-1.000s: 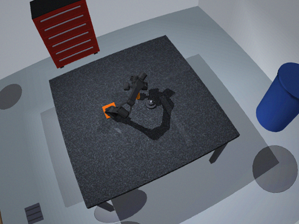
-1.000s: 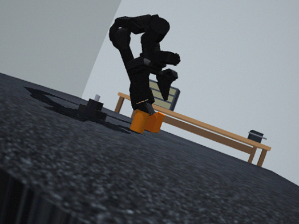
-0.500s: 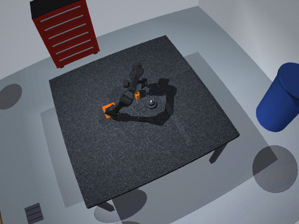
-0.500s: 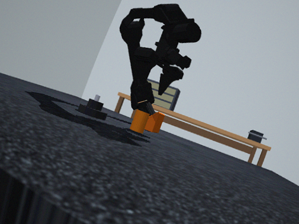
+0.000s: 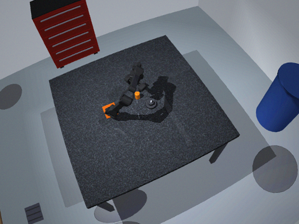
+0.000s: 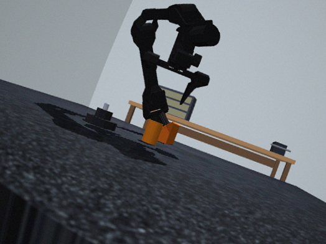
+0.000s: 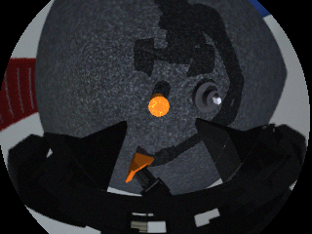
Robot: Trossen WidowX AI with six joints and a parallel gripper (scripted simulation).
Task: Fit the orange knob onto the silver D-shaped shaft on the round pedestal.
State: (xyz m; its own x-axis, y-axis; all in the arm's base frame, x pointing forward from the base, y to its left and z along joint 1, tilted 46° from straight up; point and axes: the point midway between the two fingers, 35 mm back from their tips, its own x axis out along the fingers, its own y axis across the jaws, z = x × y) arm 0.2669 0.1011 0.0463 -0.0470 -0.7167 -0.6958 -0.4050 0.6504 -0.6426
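The orange knob is 80 mm below my gripper tip. The rest, counted from my gripper tip: round black pedestal (70 mm ahead, 120 mm to the right, 100 mm below).
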